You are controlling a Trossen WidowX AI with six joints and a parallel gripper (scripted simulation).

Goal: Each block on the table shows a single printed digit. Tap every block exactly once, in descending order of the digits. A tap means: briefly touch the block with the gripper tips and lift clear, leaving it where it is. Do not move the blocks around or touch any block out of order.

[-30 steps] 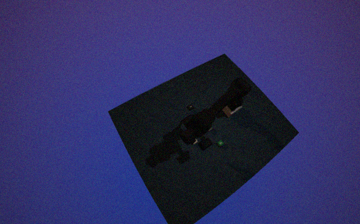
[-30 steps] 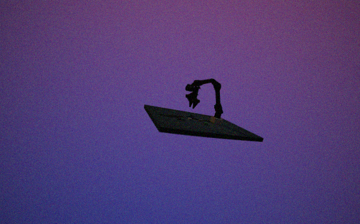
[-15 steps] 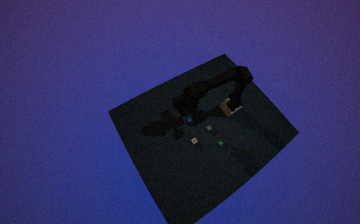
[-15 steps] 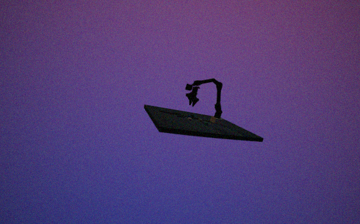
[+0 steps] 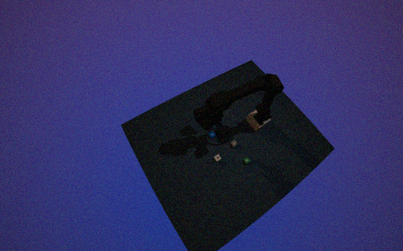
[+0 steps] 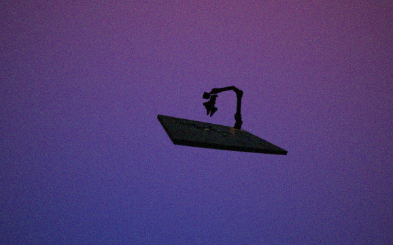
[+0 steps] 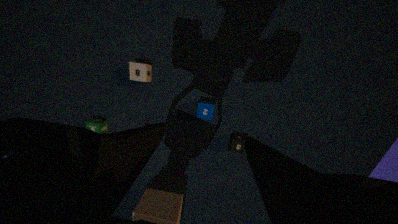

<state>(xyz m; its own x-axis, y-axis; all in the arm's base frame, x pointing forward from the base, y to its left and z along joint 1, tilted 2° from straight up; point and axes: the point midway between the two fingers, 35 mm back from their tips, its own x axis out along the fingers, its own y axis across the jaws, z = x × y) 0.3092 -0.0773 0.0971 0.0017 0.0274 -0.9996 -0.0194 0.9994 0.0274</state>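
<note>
Now: the green block 90 mm behind my gripper tip, 240 mm to the left of it and 120 mm below it. The rest, counted from my gripper tip: blue block (10 mm behind, 120 mm below); then white block (40 mm ahead, 140 mm to the left, 120 mm below); then black block (70 mm behind, 80 mm to the right, 120 mm below).
</note>
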